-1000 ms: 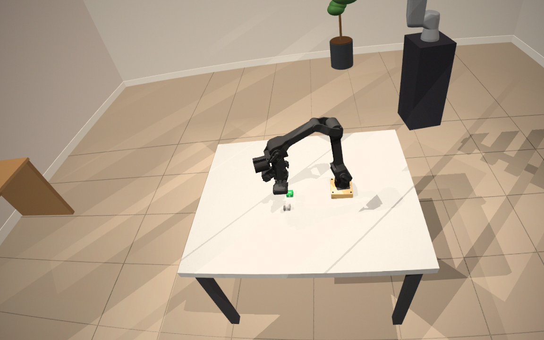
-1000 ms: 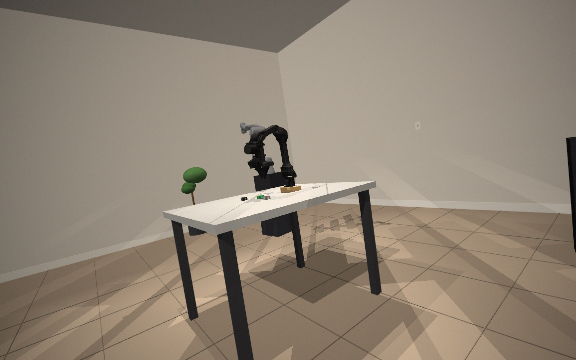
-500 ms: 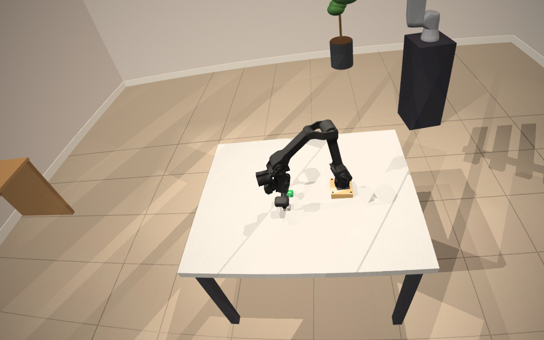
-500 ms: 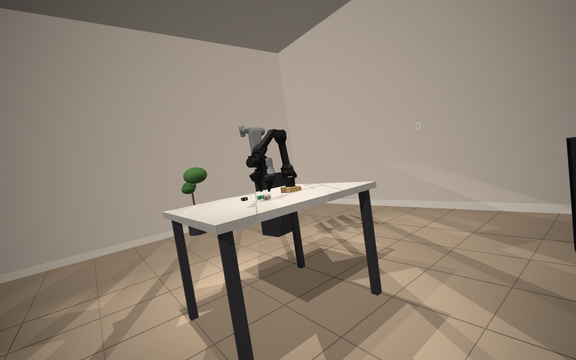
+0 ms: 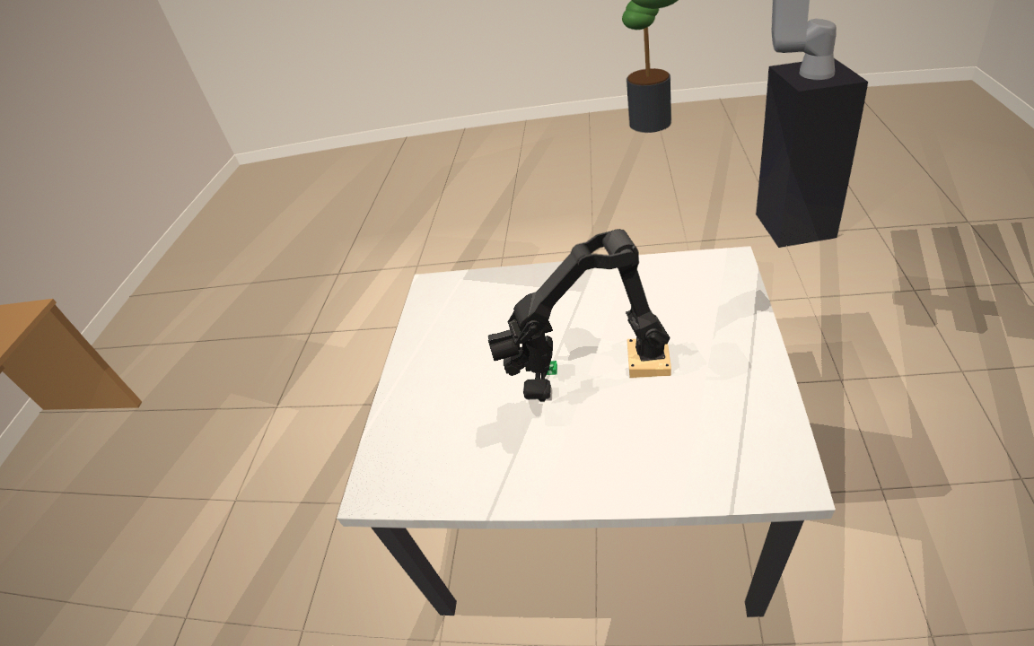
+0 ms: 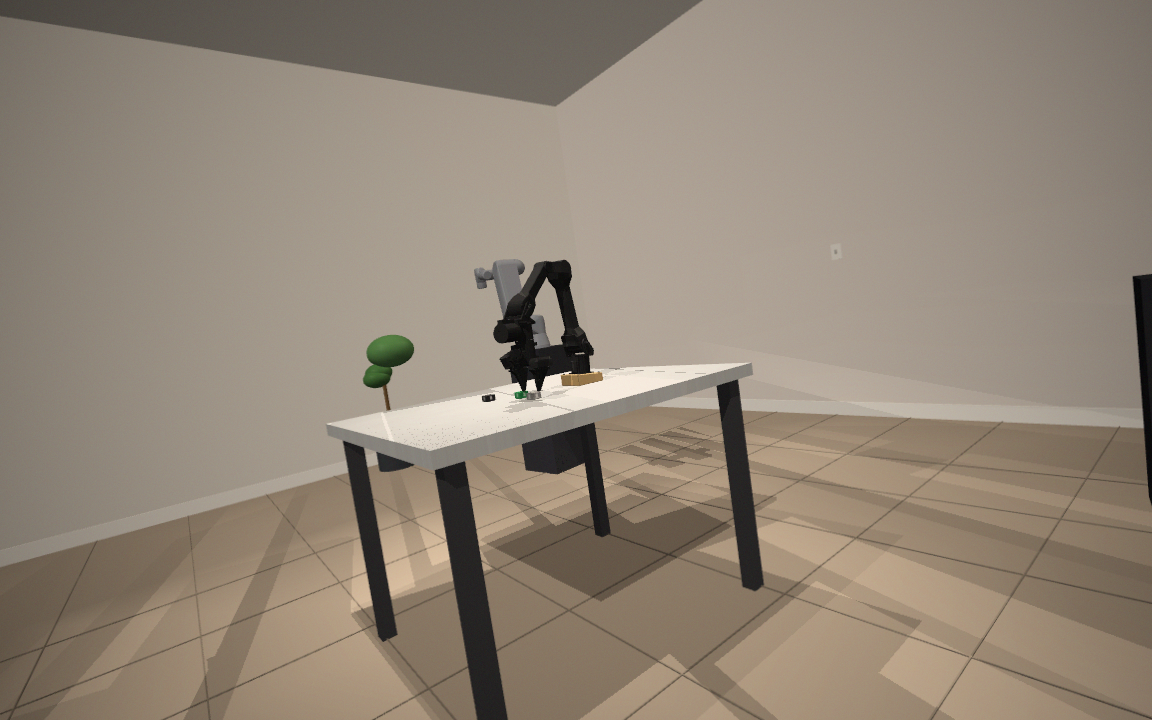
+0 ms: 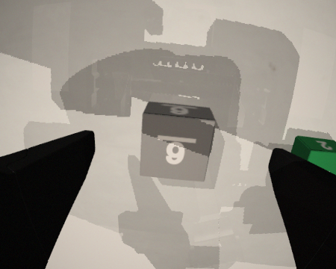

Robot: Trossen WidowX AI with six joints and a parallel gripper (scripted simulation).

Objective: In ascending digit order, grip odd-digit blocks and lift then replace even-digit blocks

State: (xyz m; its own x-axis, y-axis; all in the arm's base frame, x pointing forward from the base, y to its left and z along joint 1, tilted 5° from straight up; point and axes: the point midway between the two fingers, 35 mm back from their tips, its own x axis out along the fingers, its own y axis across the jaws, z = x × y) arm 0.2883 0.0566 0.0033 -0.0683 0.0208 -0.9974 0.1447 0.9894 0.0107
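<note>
My gripper tip is now 1 cm above the grey block. The rest, counted from my gripper tip: green block: 3 cm behind, 8 cm to the right, 1 cm below; black block: 2 cm ahead, 19 cm to the right, 1 cm below.
</note>
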